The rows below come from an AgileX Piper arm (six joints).
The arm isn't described. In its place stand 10 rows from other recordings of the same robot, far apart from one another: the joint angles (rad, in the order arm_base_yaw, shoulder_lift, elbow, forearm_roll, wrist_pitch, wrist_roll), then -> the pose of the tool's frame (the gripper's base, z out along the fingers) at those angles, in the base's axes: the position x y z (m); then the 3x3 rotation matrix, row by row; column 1 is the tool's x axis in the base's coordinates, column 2 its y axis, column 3 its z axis.
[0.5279, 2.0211, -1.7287, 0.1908, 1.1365, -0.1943] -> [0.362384, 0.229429, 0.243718], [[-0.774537, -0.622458, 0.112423], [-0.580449, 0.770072, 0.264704], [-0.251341, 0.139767, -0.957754]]
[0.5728, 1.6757, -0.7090, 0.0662, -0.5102, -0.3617] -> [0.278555, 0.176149, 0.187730], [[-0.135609, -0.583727, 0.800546], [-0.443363, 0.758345, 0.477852], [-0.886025, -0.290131, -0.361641]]
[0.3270, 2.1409, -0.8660, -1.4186, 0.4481, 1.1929] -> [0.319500, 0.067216, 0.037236], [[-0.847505, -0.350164, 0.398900], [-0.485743, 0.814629, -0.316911], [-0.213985, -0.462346, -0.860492]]
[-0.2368, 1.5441, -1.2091, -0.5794, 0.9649, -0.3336] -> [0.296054, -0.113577, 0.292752], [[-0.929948, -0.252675, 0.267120], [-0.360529, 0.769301, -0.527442], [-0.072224, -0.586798, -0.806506]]
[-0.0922, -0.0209, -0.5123, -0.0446, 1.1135, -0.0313] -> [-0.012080, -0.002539, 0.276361], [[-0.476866, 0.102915, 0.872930], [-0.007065, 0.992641, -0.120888], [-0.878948, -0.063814, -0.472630]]
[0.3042, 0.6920, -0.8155, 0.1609, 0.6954, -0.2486] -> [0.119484, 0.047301, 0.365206], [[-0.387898, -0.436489, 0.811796], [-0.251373, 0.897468, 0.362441], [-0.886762, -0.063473, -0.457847]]
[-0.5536, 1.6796, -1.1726, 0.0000, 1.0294, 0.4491] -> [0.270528, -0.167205, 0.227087], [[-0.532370, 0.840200, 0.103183], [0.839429, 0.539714, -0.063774], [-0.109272, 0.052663, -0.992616]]
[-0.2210, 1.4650, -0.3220, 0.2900, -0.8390, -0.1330] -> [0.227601, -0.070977, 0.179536], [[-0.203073, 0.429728, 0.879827], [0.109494, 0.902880, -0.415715], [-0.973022, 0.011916, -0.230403]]
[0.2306, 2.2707, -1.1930, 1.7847, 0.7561, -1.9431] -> [0.389770, 0.154179, 0.068387], [[-0.639711, -0.682421, 0.353656], [-0.212723, 0.599340, 0.771713], [-0.738593, 0.418442, -0.528570]]
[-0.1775, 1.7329, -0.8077, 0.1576, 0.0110, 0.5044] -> [0.322781, -0.057743, 0.155492], [[-0.474848, 0.592479, 0.650760], [0.709681, 0.695076, -0.114985], [-0.520454, 0.407232, -0.750526]]
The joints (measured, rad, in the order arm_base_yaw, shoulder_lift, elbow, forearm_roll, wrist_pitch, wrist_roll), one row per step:
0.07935 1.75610 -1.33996 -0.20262 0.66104 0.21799
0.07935 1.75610 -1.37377 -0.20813 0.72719 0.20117
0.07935 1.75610 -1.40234 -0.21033 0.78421 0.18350
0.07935 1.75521 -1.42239 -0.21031 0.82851 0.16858
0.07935 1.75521 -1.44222 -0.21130 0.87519 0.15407
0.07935 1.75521 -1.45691 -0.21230 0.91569 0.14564
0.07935 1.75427 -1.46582 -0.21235 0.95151 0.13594
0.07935 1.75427 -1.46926 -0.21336 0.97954 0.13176
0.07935 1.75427 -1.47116 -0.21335 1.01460 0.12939
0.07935 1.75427 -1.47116 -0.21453 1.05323 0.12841
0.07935 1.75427 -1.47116 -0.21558 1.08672 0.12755
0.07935 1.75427 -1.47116 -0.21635 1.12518 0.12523
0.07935 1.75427 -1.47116 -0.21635 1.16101 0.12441
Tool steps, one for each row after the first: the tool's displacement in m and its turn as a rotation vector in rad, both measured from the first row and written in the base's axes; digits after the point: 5 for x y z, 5 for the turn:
-0.00048 -0.00130 0.00689 -0.02102 0.03158 0.00285
-0.00126 -0.00228 0.01275 -0.03782 0.06004 0.00707
-0.00243 -0.00296 0.01705 -0.04942 0.08380 0.01102
-0.00381 -0.00372 0.02094 -0.06165 0.11100 0.01453
-0.00540 -0.00440 0.02364 -0.07007 0.13676 0.01418
-0.00747 -0.00498 0.02524 -0.07777 0.16304 0.01583
-0.00939 -0.00552 0.02527 -0.08321 0.18746 0.01447
-0.01210 -0.00610 0.02467 -0.08743 0.22019 0.01026
-0.01536 -0.00683 0.02355 -0.09259 0.25807 0.00436
-0.01821 -0.00745 0.02269 -0.09705 0.29091 -0.00078
-0.02154 -0.00812 0.02181 -0.10226 0.32883 -0.00553
-0.02467 -0.00866 0.02109 -0.10576 0.36405 -0.01118

